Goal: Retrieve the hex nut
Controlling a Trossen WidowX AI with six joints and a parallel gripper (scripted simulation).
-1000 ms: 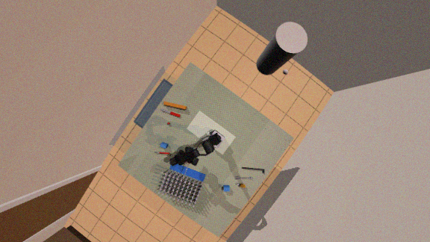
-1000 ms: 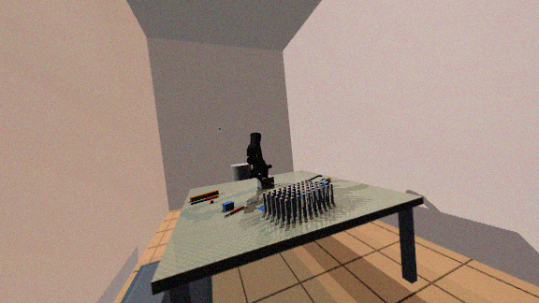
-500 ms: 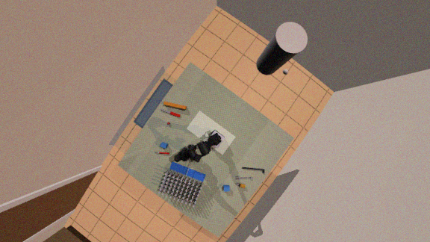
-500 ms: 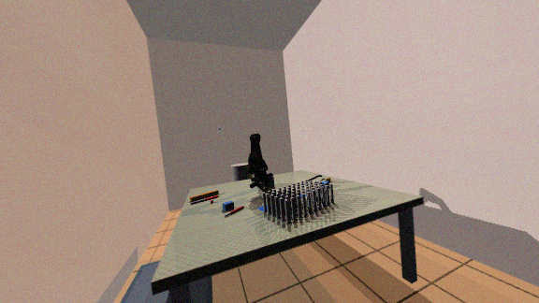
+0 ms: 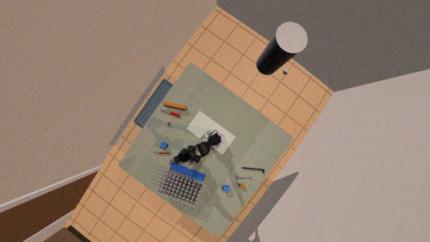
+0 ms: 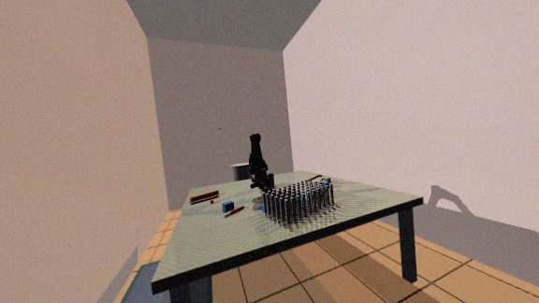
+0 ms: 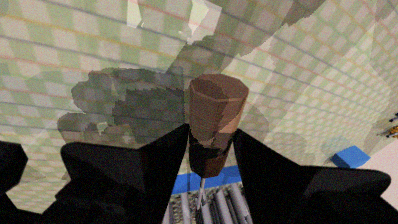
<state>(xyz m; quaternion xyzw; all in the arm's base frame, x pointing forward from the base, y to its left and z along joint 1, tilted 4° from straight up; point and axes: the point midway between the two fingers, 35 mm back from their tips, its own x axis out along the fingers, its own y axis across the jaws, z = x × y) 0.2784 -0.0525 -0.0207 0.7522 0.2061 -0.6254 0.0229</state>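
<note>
Now: gripper tip 17 cm short of the blue taped strip, 6 cm to the right of it and 4 cm above it. Also, from my gripper tip: orange bar (24 cm behind, 46 cm to the right, 2 cm below); thin red tool (21 cm ahead, 27 cm to the right, 3 cm below); brown-handled tool (10 cm ahead, 4 cm to the left).
</note>
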